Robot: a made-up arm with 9 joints. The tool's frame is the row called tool.
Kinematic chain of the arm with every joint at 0, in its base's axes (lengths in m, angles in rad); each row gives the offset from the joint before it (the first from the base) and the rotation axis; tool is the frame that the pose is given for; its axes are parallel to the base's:
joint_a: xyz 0 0 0.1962 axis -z
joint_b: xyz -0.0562 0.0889 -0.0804 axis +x
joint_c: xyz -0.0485 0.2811 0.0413 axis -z
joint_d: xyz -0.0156 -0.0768 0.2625 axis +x
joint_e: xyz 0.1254 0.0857 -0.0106 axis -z
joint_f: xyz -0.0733 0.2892 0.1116 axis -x
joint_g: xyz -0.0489 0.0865 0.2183 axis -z
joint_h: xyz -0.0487 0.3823 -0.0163 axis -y
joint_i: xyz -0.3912 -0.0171 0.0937 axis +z
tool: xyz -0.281 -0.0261 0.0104
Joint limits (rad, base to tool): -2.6..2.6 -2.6..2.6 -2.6..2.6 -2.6..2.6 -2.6..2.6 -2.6..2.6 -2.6..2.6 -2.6..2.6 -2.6..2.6
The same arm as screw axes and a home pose.
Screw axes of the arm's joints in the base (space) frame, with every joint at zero. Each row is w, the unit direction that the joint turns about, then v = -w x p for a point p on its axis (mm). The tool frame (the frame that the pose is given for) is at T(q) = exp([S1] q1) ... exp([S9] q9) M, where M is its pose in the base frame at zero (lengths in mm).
S1 = (0, 0, -1, 0, 0, 0)
S2 = (1, 0, 0, 0, 115.8, -88.9)
S3 = (0, 0, -1, -370, -104.7, 0)
S4 = (1, 0, 0, 0, 419.6, -293.2)
S5 = (0, 0, -1, -378.9, 5.1, 0)
S6 = (-1, 0, 0, 0, -520.6, 668.1)
S7 = (0, 0, -1, -754.6, -117.1, 0)
S8 = (0, -1, 0, 722.6, 0, 165.8)
S9 = (0, 0, 1, 1119.8, 557, 0)
M =
1 0 0 -838
0 1 0 1093.7
0 0 1 826.7
0 0 0 1
Joint limits (deg, base to tool): -148.97..148.97 -148.97..148.97 -148.97..148.97 -148.97..148.97 -148.97..148.97 -148.97..148.97 -148.97..148.97 -148.97..148.97 -148.97..148.97

